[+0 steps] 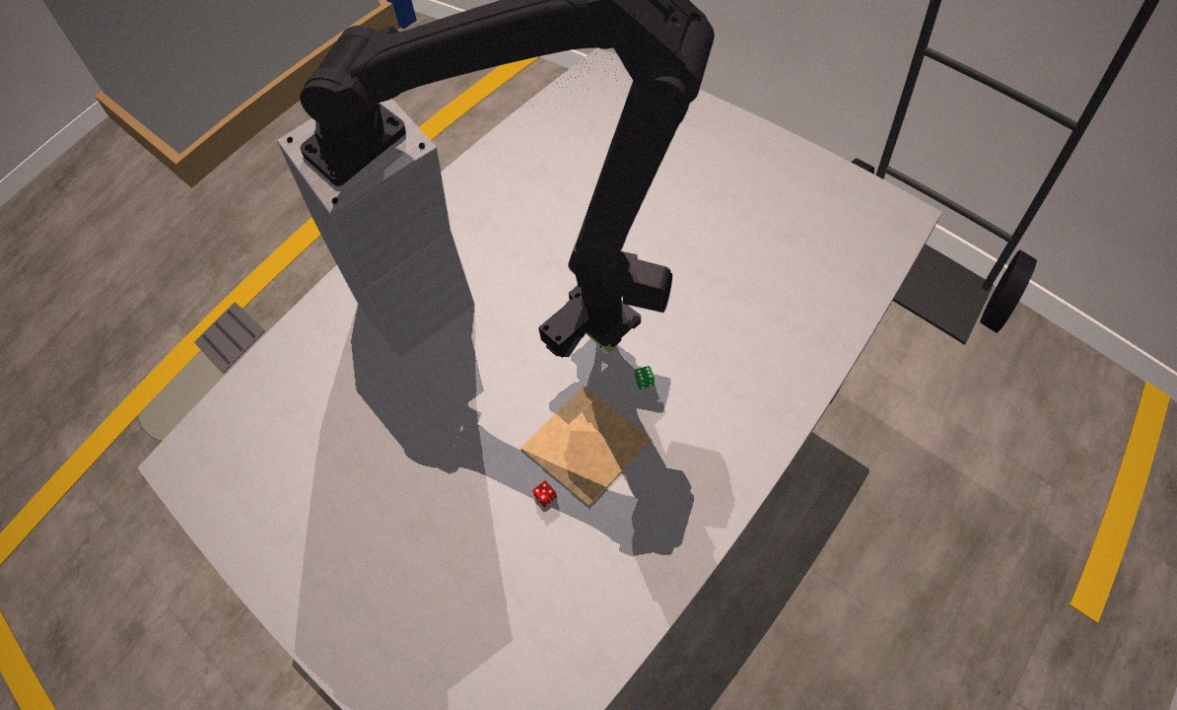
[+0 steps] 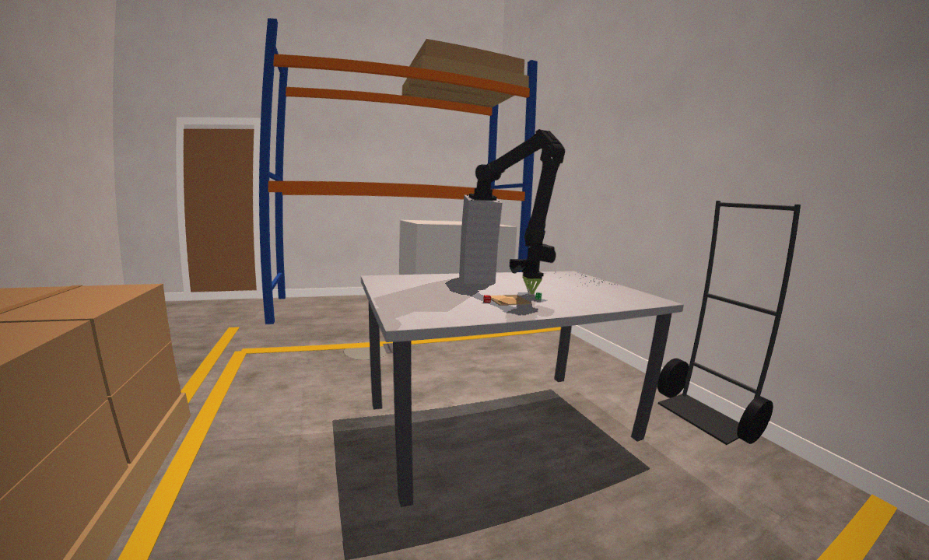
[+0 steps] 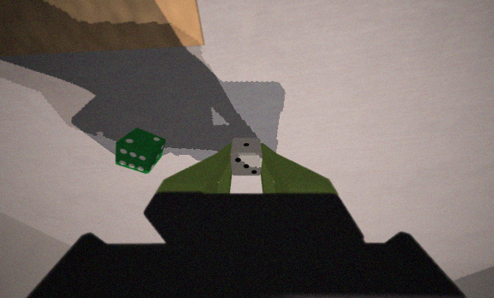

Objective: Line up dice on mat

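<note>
My gripper is now 150 mm to the left of the tan mat, 90 mm short of it and 10 mm above it. Also, from my hand: red die (250 mm to the right, 100 mm ahead); then green die (90 mm ahead, 10 mm to the right); then white die (right at my hand).
</note>
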